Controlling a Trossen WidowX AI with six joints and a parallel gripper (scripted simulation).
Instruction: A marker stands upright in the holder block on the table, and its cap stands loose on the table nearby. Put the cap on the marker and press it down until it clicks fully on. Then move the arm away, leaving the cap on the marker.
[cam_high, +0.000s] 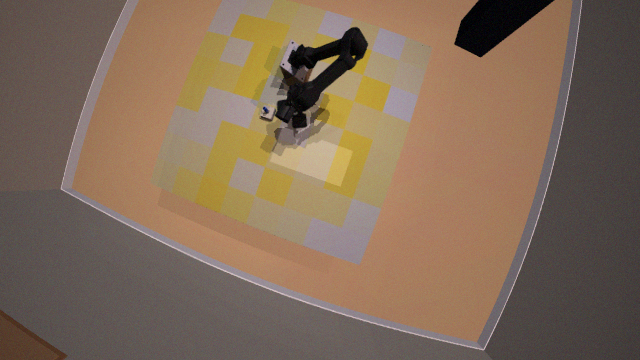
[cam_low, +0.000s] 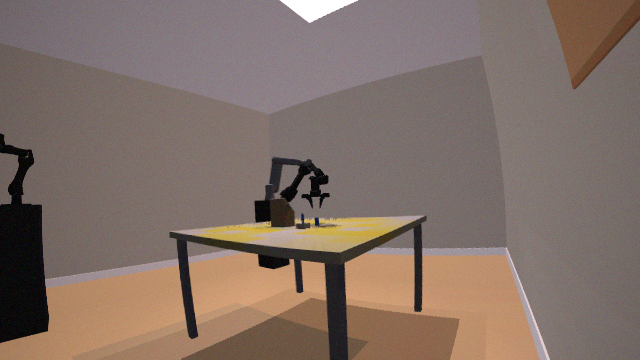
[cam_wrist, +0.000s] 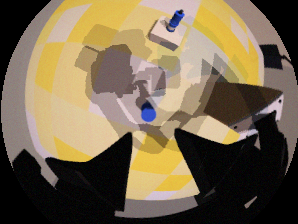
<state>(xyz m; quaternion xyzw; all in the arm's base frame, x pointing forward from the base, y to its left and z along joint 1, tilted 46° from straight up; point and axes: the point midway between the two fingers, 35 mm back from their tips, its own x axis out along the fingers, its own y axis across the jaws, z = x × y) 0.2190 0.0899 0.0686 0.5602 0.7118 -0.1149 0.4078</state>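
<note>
The blue cap lies 90 mm below my gripper tip.
</note>
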